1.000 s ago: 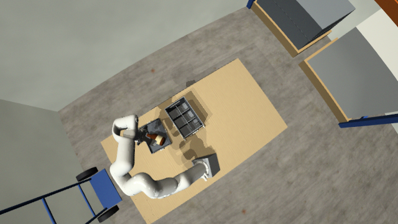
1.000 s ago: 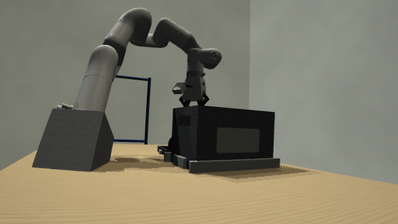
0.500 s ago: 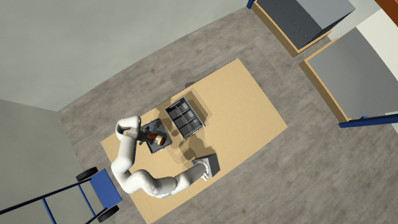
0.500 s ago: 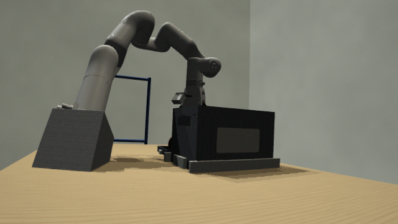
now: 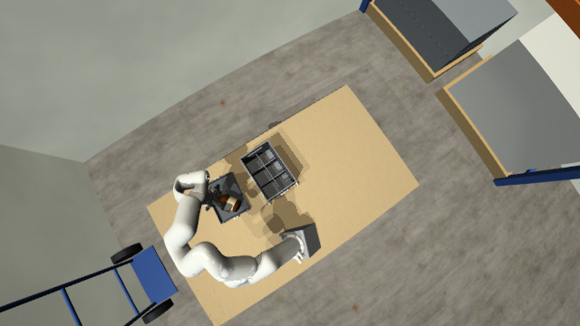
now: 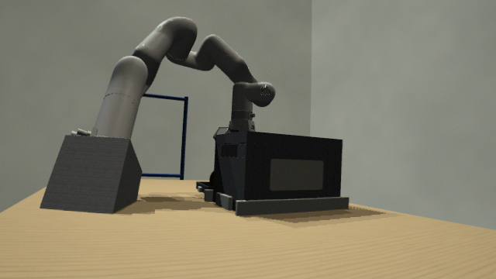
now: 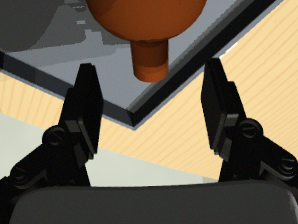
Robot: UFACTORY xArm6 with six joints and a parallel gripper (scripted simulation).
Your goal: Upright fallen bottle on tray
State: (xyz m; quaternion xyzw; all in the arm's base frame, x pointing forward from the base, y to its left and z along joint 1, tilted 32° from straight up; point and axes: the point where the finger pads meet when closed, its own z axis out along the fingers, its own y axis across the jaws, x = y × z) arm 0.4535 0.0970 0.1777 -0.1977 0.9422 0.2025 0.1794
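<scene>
Right now the brown bottle is 40 mm behind my hand, 20 mm to the right of it and 60 mm below it. From my hand the other things lie so: dark tray: 20 mm behind, 30 mm to the right, 90 mm below; then dark crate: 70 mm behind, 320 mm to the right, 20 mm below.
</scene>
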